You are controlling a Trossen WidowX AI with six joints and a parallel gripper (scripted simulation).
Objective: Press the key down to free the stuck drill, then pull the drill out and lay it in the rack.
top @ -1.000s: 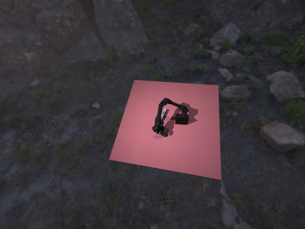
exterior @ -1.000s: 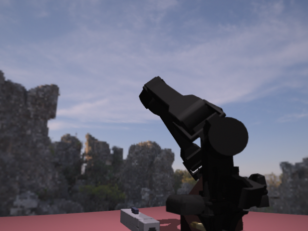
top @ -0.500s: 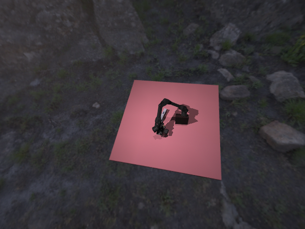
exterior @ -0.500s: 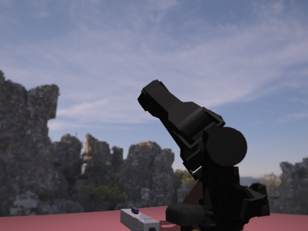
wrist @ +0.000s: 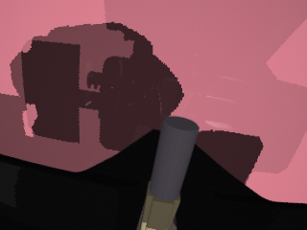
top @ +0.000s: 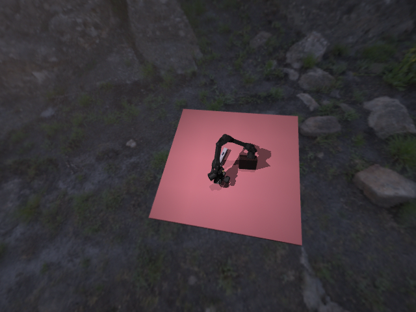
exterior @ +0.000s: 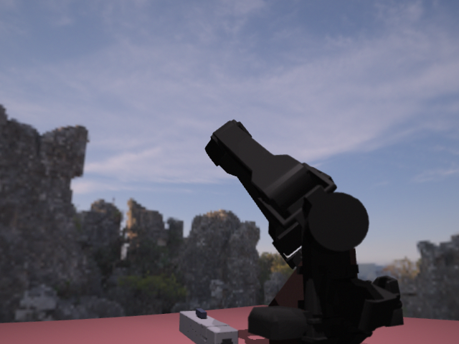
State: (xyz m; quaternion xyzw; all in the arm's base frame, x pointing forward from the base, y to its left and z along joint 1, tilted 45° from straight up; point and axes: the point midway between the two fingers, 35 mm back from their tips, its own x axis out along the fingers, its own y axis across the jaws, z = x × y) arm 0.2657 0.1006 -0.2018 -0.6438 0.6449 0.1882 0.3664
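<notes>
The drill is 10 mm behind my gripper tip, 40 mm to the right of it and 30 mm above it. From my gripper tip the other things lie so: small dark key (10 mm ahead, 260 mm to the right, 40 mm above); then grey block (20 mm ahead, 230 mm to the right, 40 mm above); then dark rack (10 mm behind, 50 mm to the right, 10 mm above).
</notes>
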